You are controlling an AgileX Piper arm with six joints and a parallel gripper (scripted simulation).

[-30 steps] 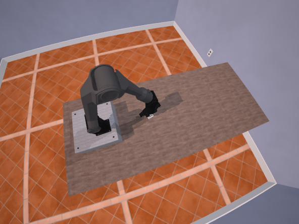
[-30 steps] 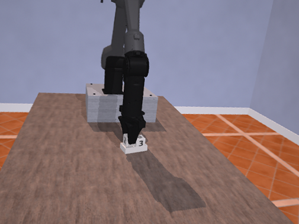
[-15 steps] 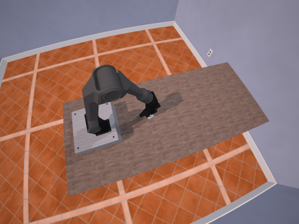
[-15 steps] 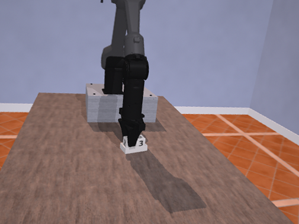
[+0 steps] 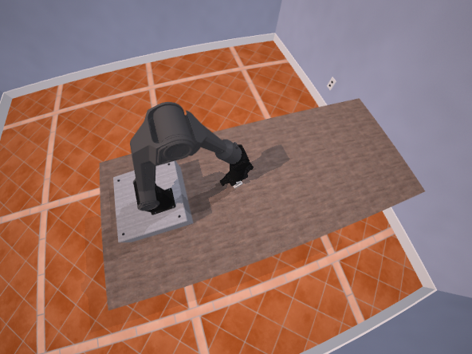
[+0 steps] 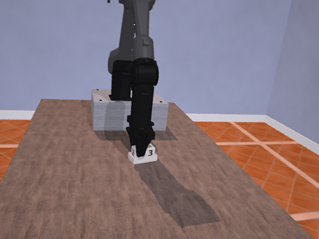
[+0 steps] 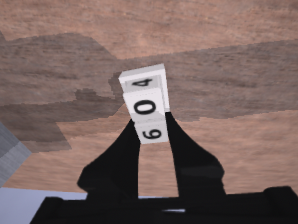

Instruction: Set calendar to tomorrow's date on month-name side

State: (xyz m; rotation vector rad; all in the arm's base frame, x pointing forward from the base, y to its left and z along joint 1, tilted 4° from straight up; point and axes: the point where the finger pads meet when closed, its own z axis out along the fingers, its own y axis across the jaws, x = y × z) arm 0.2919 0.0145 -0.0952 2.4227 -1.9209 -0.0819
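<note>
Right now the white calendar tray is 2 cm to the left of my hand and 2 cm below it.
</note>
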